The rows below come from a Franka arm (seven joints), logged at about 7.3 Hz.
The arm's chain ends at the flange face. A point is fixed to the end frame.
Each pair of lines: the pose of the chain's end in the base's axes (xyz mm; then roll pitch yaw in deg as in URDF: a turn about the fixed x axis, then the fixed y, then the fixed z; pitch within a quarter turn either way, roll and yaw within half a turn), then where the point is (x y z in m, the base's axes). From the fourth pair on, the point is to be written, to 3 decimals.
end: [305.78 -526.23 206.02 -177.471 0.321 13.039]
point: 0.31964 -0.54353 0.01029
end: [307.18 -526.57 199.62 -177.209 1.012 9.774]
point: 0.31756 -0.54415 0.00370
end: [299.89 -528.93 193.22 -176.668 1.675 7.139]
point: 0.30696 -0.54542 -0.00294
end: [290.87 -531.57 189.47 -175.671 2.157 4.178]
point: 0.295 -0.545 -0.007
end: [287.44 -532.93 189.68 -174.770 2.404 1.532]
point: 0.290 -0.544 -0.007
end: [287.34 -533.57 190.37 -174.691 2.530 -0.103]
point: 0.289 -0.544 -0.006
